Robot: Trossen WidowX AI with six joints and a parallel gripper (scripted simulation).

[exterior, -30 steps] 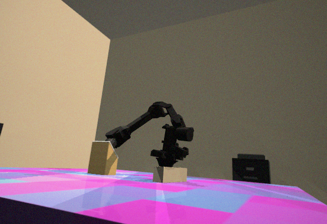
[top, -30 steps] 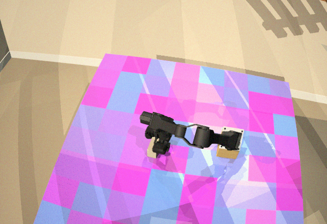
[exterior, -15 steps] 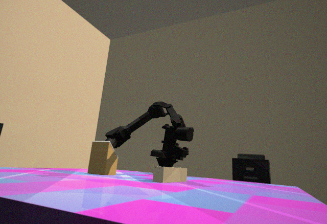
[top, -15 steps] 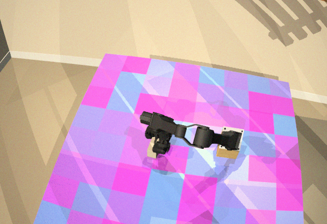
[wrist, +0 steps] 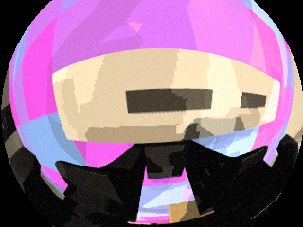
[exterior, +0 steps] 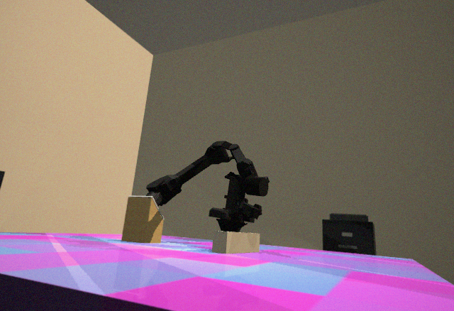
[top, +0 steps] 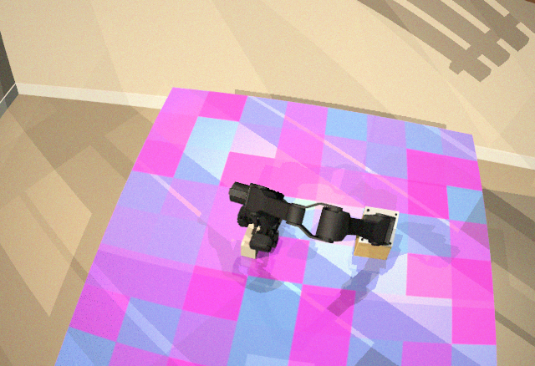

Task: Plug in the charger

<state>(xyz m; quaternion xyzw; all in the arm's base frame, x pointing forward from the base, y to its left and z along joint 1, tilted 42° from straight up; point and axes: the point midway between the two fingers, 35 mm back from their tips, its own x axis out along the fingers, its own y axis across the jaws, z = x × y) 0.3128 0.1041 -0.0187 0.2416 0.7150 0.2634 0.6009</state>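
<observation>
Right now my gripper tip is 2 cm short of the dark two-prong charger and 1 cm below it.
</observation>
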